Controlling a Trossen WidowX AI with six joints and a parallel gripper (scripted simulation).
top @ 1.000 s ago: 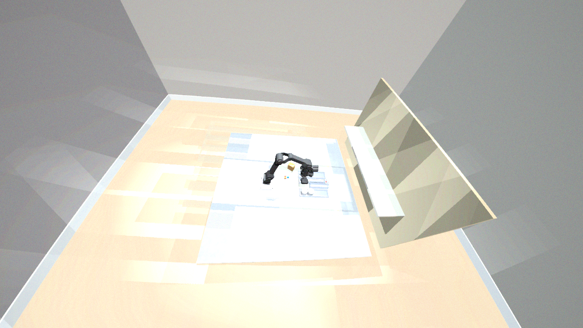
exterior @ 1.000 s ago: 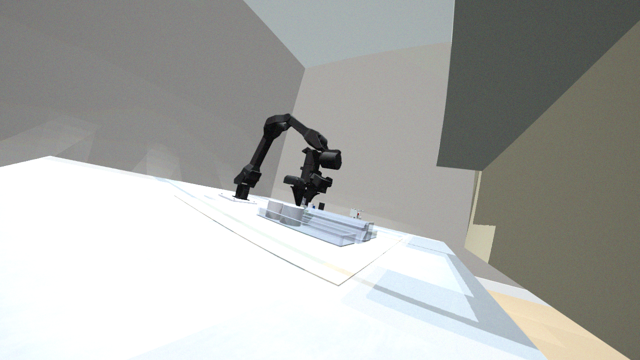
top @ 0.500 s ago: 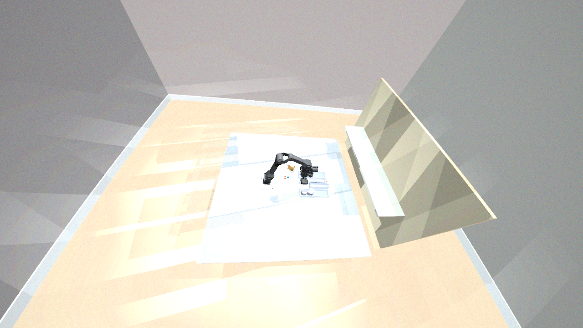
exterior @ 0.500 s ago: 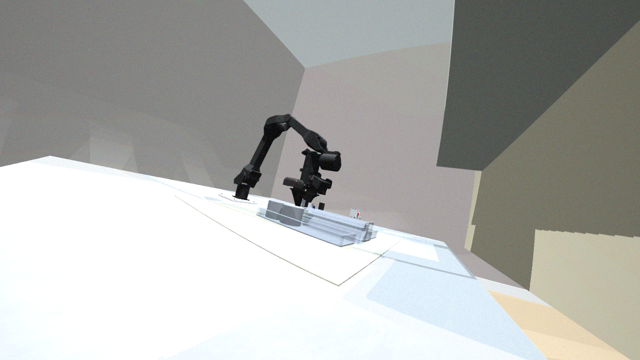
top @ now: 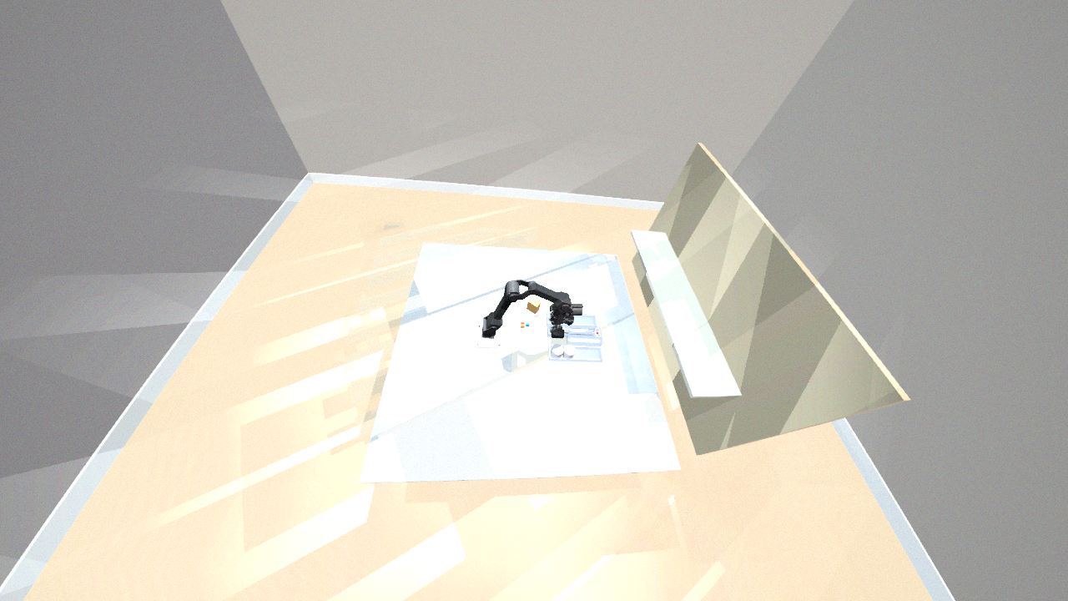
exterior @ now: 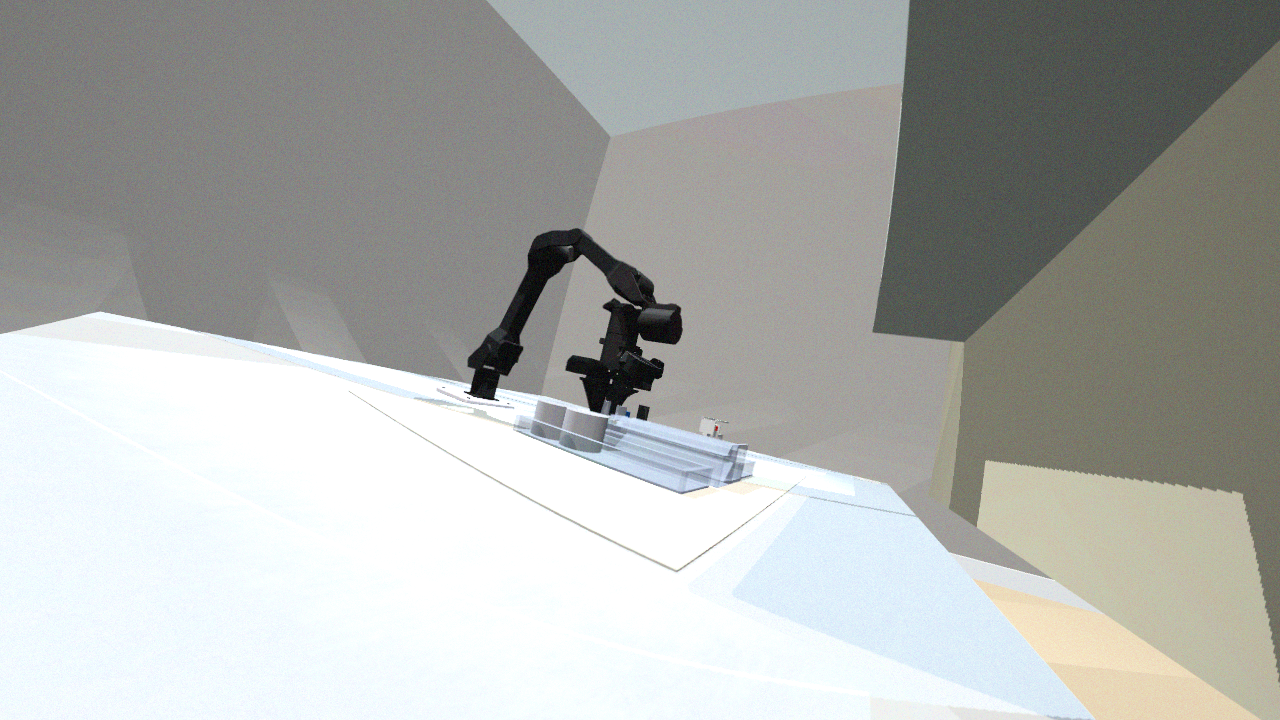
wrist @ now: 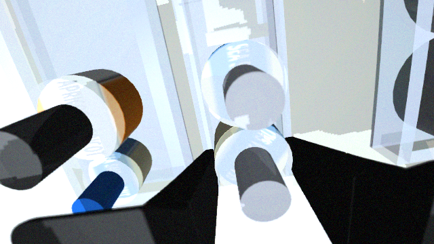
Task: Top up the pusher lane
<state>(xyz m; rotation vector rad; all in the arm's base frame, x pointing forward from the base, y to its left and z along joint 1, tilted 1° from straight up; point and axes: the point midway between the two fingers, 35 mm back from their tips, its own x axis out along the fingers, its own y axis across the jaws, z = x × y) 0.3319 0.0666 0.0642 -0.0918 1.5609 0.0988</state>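
Now: gripper tip 14 cm short of the clear rack, 1 cm to the left of it and 1 cm above it. From my gripper tip the other things lie so: brown box 12 cm behind, 13 cm to the left; white shelf 50 cm ahead, 6 cm to the left, 34 cm above.
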